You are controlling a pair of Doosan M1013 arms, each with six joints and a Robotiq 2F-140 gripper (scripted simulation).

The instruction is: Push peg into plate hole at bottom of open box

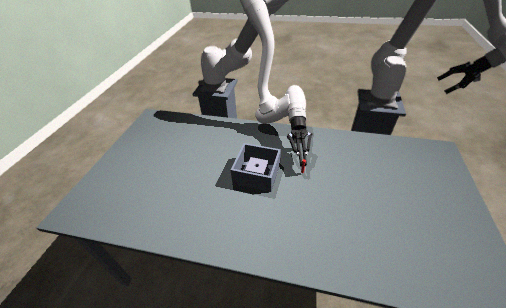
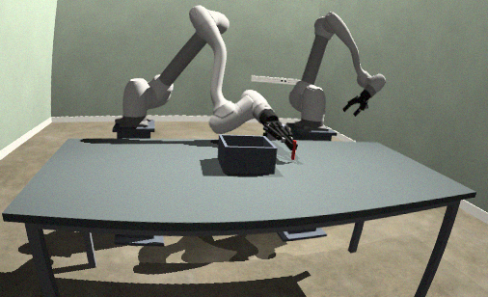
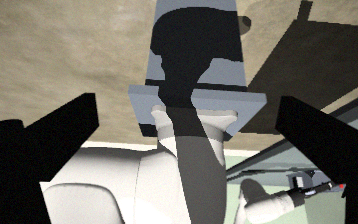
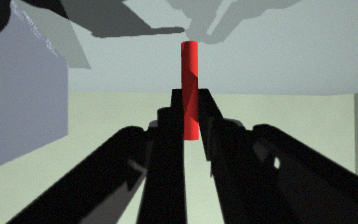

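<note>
Right now the red peg is 30 mm ahead of my right hand, 20 mm below it and 10 mm to the left of it. From my right hand the other things lie so: pale plate: 210 mm to the right, 70 mm ahead, 30 mm below; dark box: 210 mm to the right, 70 mm ahead, 50 mm below.
</note>
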